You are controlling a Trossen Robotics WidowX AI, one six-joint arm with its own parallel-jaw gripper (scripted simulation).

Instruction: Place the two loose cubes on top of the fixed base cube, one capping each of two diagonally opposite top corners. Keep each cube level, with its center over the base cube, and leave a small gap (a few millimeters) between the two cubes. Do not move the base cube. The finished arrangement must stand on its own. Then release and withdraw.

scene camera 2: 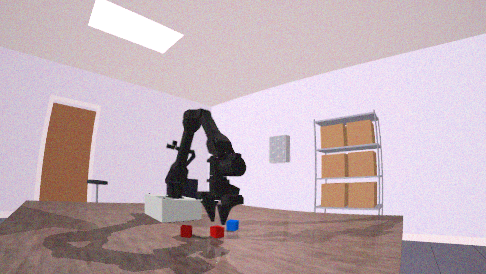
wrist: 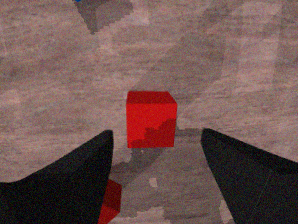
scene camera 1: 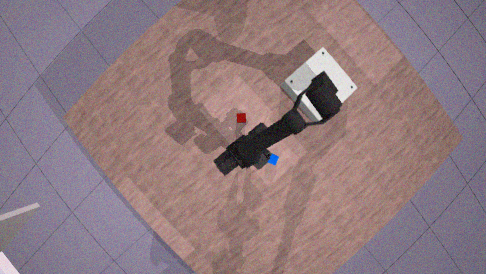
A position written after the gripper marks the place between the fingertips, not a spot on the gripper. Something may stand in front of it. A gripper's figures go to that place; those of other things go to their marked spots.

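Scene:
Gripper [wrist: 158,136] at 100 mm from the lens; a red cube [wrist: 151,116] at 110 mm from the lens.

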